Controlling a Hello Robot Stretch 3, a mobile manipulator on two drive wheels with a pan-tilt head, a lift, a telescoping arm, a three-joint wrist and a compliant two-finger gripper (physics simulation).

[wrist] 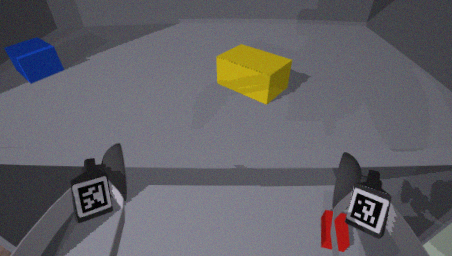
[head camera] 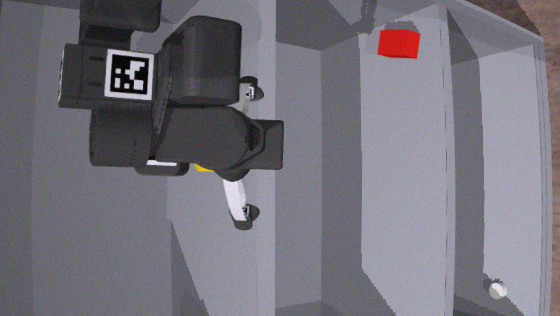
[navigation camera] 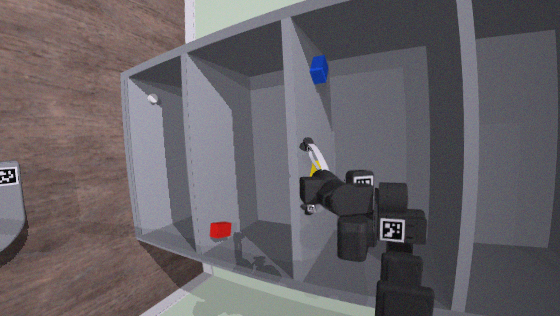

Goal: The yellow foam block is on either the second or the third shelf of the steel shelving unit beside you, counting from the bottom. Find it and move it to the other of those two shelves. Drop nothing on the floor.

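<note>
The yellow foam block lies on the third shelf from the bottom, set back from its front edge. The wrist hides most of it in the head and navigation views. My gripper is open wide, with nothing between its fingers. In the wrist view its fingertips are near the shelf's front edge, one to each side of the block and nearer the camera, apart from it.
A blue block lies on the third shelf, left of the yellow one in the wrist view. A red block lies on the second shelf. A small white round object is on the bottom shelf.
</note>
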